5 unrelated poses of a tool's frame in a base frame.
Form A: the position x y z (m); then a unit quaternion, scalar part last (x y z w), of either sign.
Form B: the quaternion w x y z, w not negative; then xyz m. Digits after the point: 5 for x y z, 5 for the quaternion.
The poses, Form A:
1: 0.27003 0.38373 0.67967 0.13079 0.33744 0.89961 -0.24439
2: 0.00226 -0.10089 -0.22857 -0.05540 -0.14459 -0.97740 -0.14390
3: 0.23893 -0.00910 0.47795 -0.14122 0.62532 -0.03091 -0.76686
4: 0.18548 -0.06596 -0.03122 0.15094 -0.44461 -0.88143 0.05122
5: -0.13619 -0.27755 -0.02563 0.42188 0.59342 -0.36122 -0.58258
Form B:
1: 0.24439 -0.13079 -0.33744 -0.89961 0.27003 0.38373 0.67967
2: 0.14390 0.05540 0.14459 0.97740 0.00226 -0.10089 -0.22857
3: 0.76686 0.14122 -0.62532 0.03091 0.23893 -0.00910 0.47795
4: 0.05122 0.15094 -0.44461 -0.88143 0.18548 -0.06596 -0.03122
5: 0.58258 -0.42188 -0.59342 0.36122 -0.13619 -0.27755 -0.02563
